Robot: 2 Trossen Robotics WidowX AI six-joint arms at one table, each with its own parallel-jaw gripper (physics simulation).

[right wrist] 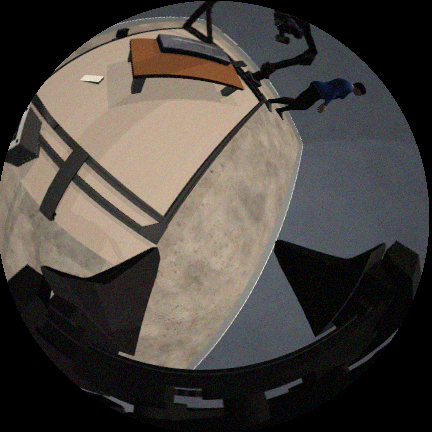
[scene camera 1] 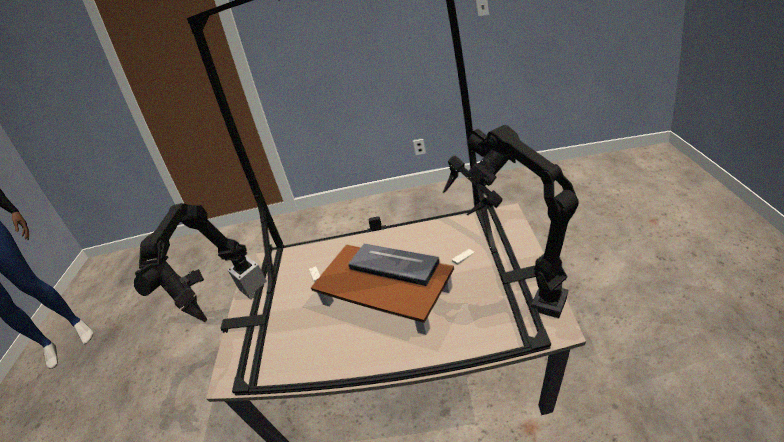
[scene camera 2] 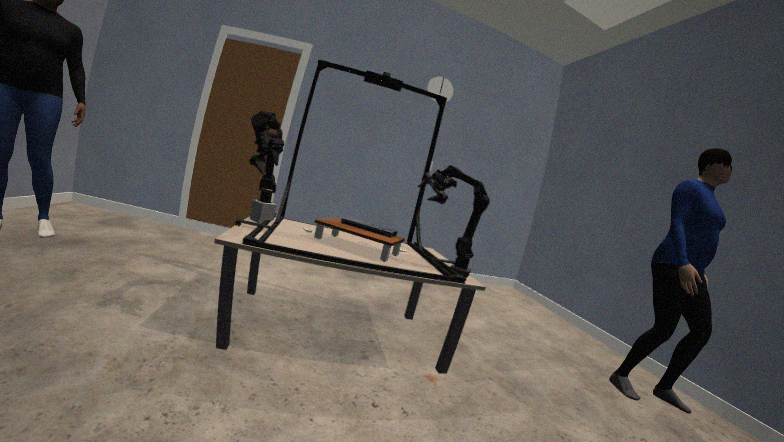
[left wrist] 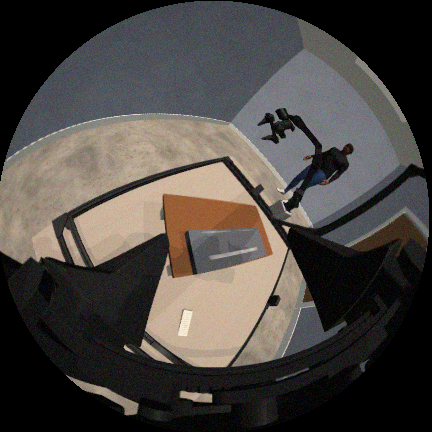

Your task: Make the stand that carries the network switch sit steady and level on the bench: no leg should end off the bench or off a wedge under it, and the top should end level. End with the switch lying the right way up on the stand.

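Places are measured from the left arm's base along level axes (x back, y down, z right), in millimetres.
Pixels of known places: left gripper, fingertip midpoint: (scene camera 1: 454, 204) (scene camera 2: 422, 192) (left wrist: 229, 237); right gripper, fingertip midpoint: (right wrist: 218, 250) (scene camera 1: 205, 320) (scene camera 2: 270, 170) (left wrist: 259, 131); left arm's base, origin of the base link: (right wrist: 254, 77) (scene camera 1: 550, 296) (scene camera 2: 461, 267); right arm's base, origin of the base link: (scene camera 1: 242, 267) (scene camera 2: 264, 201) (left wrist: 286, 207).
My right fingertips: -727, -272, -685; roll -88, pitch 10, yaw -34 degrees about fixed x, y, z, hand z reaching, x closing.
For each thing: its top centre in the pictures, then the offset to it from my right fingertips, as dx, dy, dz. Level surfaces: height alone.
- dark grey switch, middle of its top: (left wrist: 234, 245) (scene camera 1: 392, 260) (right wrist: 198, 45) (scene camera 2: 369, 224) +215, +178, +570
- pale wedge, middle of its top: (left wrist: 185, 323) (scene camera 1: 463, 254) +356, +293, +790
- bench, its level: dy +305
The stand (scene camera 1: 378, 296) (scene camera 2: 328, 221) (left wrist: 200, 210) (right wrist: 165, 65) has an orange-brown top on short grey legs. In scene camera 2 its top slants down to the right; whether it is level and every foot touches is unclear. The dark grey switch (scene camera 1: 394, 265) (scene camera 2: 368, 227) (left wrist: 225, 250) (right wrist: 192, 47) lies flat on the top's back part. One pale wedge (scene camera 1: 463, 256) (left wrist: 185, 323) lies right of the stand, another wedge (scene camera 1: 314, 273) (right wrist: 92, 79) left of it, both apart from the legs. My left gripper (scene camera 1: 456, 202) (left wrist: 229, 237) is open, high beyond the right wedge. My right gripper (right wrist: 218, 250) is open, off the bench's left side.
A black frame (scene camera 1: 461, 71) rises behind the stand, with rails along the bench (scene camera 1: 329, 351) edges. A small black block (scene camera 1: 374, 222) sits at the back rail. A grey block (scene camera 1: 248, 281) is under the right arm's base. People stand away from the bench.
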